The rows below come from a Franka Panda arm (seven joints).
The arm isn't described. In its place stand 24 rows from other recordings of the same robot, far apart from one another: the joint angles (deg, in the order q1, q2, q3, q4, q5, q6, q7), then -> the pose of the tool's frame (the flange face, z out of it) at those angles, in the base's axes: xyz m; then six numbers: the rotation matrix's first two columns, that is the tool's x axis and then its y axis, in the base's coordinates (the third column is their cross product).
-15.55, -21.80, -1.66, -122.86, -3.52, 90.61, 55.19 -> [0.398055 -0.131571 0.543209 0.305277 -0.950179 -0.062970 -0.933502 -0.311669 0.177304]
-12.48, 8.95, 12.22, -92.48, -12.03, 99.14, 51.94 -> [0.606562 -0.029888 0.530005 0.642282 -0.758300 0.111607 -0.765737 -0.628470 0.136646]
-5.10, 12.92, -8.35, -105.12, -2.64, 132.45, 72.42 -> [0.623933 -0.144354 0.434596 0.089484 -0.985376 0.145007 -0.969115 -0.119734 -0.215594]
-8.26, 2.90, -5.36, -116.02, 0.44, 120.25, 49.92 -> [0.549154 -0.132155 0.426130 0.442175 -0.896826 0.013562 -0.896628 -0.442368 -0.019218]
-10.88, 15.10, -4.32, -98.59, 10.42, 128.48, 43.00 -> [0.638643 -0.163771 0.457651 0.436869 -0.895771 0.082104 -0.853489 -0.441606 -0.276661]
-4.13, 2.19, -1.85, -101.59, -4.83, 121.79, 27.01 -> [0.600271 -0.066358 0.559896 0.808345 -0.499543 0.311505 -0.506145 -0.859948 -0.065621]
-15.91, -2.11, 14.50, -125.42, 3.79, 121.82, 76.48 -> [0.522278 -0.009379 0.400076 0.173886 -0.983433 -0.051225 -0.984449 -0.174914 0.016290]
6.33, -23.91, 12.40, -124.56, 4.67, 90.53, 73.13 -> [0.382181 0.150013 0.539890 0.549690 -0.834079 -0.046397 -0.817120 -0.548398 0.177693]
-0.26, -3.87, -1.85, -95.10, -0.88, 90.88, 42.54 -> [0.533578 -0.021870 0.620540 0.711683 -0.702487 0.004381 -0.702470 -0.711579 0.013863]
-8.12, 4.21, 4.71, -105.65, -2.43, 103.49, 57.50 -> [0.568962 -0.038423 0.473315 0.495146 -0.868257 -0.030999 -0.861520 -0.495291 0.111672]
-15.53, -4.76, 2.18, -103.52, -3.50, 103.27, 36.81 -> [0.528529 -0.129971 0.578200 0.646431 -0.756315 0.100572 -0.760428 -0.649410 0.004031]
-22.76, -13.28, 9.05, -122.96, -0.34, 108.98, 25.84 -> [0.471268 -0.111331 0.498357 0.769560 -0.638558 0.004619 -0.638100 -0.768689 0.044107]
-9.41, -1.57, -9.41, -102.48, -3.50, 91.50, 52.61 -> [0.504919 -0.179778 0.539488 0.320321 -0.945685 -0.055455 -0.931373 -0.325084 0.163905]
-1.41, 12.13, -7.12, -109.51, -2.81, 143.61, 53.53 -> [0.632351 -0.090200 0.428064 0.452594 -0.847740 0.276579 -0.813947 -0.519431 -0.260158]
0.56, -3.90, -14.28, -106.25, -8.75, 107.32, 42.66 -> [0.531904 -0.145239 0.552849 0.581810 -0.799441 0.149639 -0.811529 -0.582836 0.041515]
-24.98, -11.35, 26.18, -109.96, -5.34, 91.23, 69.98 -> [0.488683 0.016101 0.556508 0.365567 -0.923469 0.116470 -0.919416 -0.338766 0.199780]
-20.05, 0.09, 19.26, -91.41, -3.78, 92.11, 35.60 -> [0.557990 -0.014677 0.615504 0.805994 -0.590076 0.046727 -0.591841 -0.804685 0.046963]
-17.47, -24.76, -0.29, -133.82, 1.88, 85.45, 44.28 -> [0.353710 -0.109509 0.473857 0.405950 -0.859771 -0.309836 -0.835308 -0.486609 0.255876]
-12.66, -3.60, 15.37, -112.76, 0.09, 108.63, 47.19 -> [0.538952 0.028076 0.496412 0.712735 -0.701426 0.003319 -0.701351 -0.712570 0.018726]
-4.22, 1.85, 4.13, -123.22, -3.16, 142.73, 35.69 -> [0.570647 -0.000826 0.417837 0.790919 -0.548787 0.270702 -0.531108 -0.835362 -0.141753]
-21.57, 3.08, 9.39, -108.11, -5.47, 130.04, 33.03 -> [0.590497 -0.131653 0.509917 0.688461 -0.654115 0.313297 -0.658473 -0.744806 -0.108061]
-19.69, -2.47, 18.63, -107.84, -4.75, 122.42, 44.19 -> [0.576867 -0.011388 0.552406 0.688560 -0.672179 0.272141 -0.664577 -0.735081 -0.134141]
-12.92, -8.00, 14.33, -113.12, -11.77, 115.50, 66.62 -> [0.536995 0.007347 0.546669 0.458226 -0.844732 0.276508 -0.869204 -0.490892 -0.059239]
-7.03, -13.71, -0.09, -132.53, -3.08, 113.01, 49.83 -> [0.454261 -0.060229 0.431441 0.563402 -0.825641 -0.029926 -0.819368 -0.563031 0.107852]
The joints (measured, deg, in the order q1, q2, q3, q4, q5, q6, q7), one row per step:
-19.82 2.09 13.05 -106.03 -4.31 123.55 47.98
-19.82 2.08 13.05 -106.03 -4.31 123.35 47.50
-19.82 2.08 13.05 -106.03 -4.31 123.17 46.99
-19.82 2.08 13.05 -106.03 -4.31 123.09 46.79
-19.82 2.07 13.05 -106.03 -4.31 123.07 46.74
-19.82 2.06 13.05 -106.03 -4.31 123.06 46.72
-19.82 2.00 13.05 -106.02 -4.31 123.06 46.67
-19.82 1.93 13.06 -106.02 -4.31 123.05 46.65
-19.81 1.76 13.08 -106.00 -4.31 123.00 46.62
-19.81 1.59 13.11 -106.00 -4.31 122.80 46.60
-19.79 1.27 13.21 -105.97 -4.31 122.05 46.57
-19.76 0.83 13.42 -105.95 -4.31 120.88 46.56
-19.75 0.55 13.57 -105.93 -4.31 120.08 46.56
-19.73 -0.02 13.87 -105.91 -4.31 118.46 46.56
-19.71 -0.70 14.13 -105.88 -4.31 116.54 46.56
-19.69 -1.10 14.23 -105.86 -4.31 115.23 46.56
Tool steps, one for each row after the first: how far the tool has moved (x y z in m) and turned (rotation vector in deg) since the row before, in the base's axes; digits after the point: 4 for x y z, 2 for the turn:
-0.0003 0.0000 -0.0003 -0.11 0.23 0.45
-0.0003 0.0000 -0.0004 -0.11 0.22 0.48
-0.0001 0.0000 -0.0002 -0.04 0.10 0.19
-0.0001 0.0000 0.0001 -0.01 0.01 0.05
0.0000 0.0000 0.0001 -0.01 0.00 0.02
-0.0002 0.0001 0.0007 -0.03 -0.06 0.05
-0.0002 0.0002 0.0007 -0.03 -0.05 0.03
-0.0005 0.0005 0.0018 -0.06 -0.13 0.06
-0.0008 0.0005 0.0013 -0.04 0.04 0.04
-0.0019 0.0016 0.0020 -0.05 0.42 0.10
-0.0028 0.0030 0.0023 -0.04 0.73 0.17
-0.0019 0.0020 0.0014 -0.03 0.51 0.10
-0.0039 0.0039 0.0027 -0.06 1.05 0.20
-0.0049 0.0036 0.0033 -0.08 1.24 0.14
-0.0032 0.0017 0.0017 -0.04 0.91 0.02

